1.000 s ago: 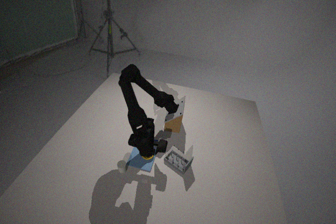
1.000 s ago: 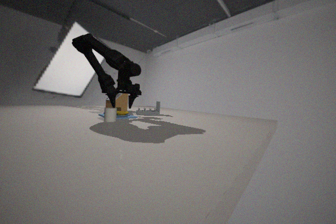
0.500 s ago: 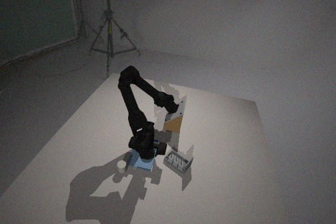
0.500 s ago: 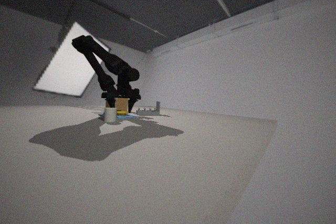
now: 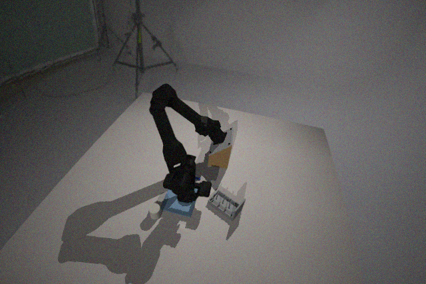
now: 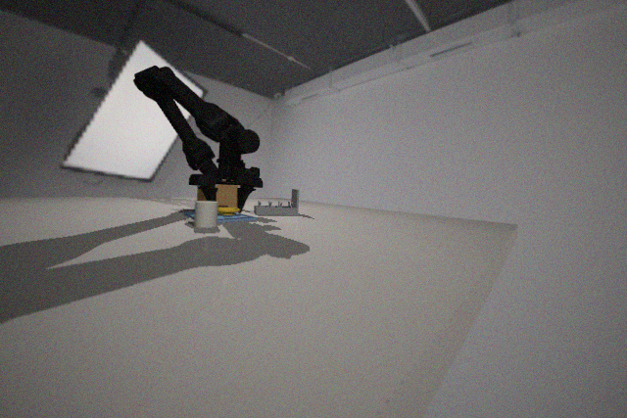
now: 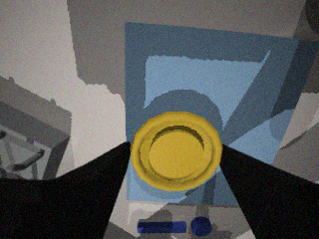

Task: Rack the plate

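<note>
The blue mat is 1 cm ahead of my gripper tip and 2 cm to the right of it. The rest, counted from my gripper tip: dish rack (2 cm behind, 16 cm to the left, 2 cm above); then yellow plate (1 cm above); then white cup (12 cm ahead, 9 cm to the right, 2 cm above).
</note>
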